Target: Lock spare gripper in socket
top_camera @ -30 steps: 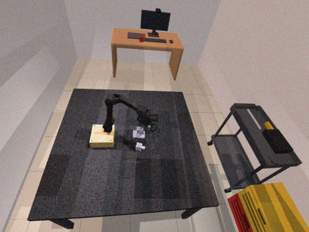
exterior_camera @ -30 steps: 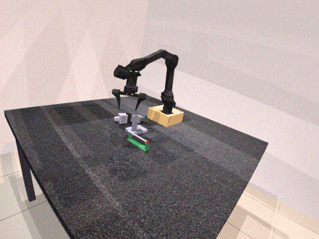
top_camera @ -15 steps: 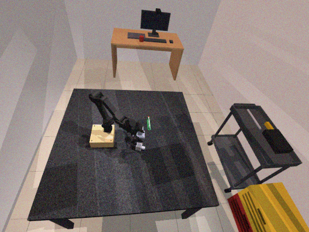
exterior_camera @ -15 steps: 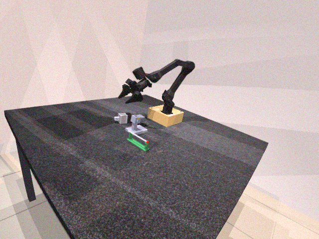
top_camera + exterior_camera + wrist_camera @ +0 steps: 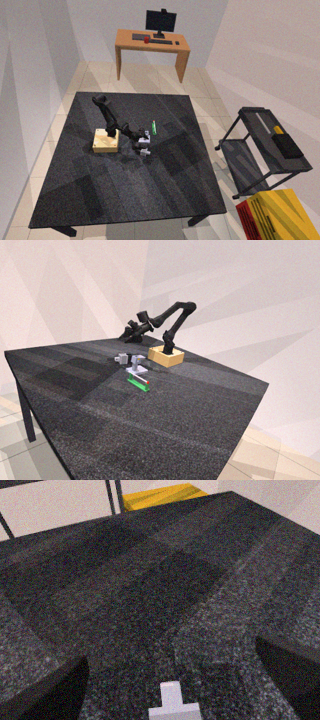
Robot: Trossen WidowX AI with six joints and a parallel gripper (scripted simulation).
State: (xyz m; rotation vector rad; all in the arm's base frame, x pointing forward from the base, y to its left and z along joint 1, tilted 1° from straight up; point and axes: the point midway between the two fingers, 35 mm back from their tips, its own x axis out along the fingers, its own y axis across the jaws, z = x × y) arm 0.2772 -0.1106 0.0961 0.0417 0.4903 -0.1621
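My gripper tip is now 13 cm above the spare gripper and 2 cm past it. From my gripper tip the other things lie so: grey mount: 15 cm to the left, 10 cm below, 3 cm behind; then green cradle: 28 cm to the left, 13 cm below, 5 cm ahead.
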